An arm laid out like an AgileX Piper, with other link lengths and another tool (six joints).
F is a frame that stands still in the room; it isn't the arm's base.
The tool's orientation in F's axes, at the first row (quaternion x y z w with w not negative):
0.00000, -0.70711, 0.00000, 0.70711
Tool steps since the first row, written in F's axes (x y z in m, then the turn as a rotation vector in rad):
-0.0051, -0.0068, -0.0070, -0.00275, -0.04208, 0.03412
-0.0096, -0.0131, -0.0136, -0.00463, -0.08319, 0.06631
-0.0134, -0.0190, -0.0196, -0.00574, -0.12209, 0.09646
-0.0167, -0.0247, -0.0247, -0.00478, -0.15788, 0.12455
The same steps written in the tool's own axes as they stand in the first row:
-0.0070, -0.0068, 0.0051, 0.03412, -0.04208, 0.00275
-0.0136, -0.0131, 0.0096, 0.06631, -0.08319, 0.00463
-0.0196, -0.0190, 0.0134, 0.09646, -0.12209, 0.00574
-0.0247, -0.0247, 0.0167, 0.12455, -0.15788, 0.00478

